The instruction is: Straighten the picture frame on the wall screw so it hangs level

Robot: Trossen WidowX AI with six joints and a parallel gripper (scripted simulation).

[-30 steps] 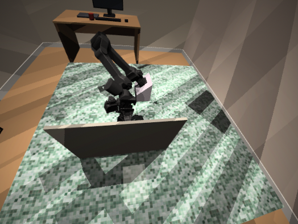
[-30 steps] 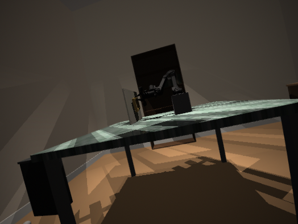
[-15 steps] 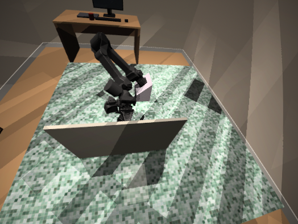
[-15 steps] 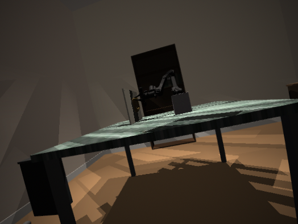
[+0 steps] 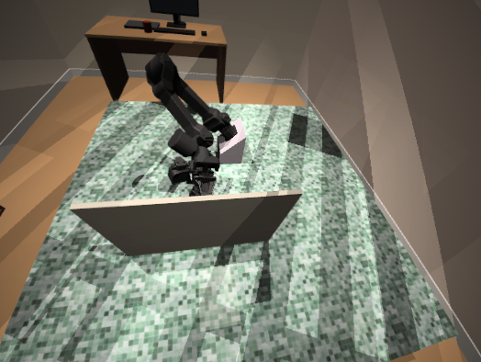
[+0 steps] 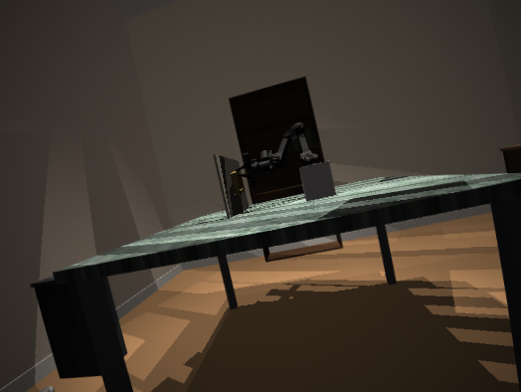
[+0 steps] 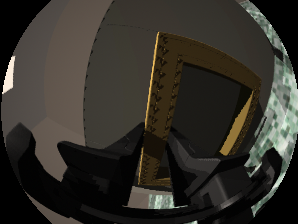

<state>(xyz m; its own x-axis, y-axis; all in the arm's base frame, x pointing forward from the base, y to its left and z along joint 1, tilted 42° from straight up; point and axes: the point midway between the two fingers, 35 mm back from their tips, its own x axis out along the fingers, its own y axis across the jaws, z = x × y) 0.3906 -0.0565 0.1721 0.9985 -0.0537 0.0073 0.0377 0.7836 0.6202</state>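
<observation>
Now: the gold picture frame 1 cm to the right of my gripper tip and 5 cm below it. Round my gripper tip: grey wall panel: 2 cm ahead, 1 cm to the right, 6 cm below.
</observation>
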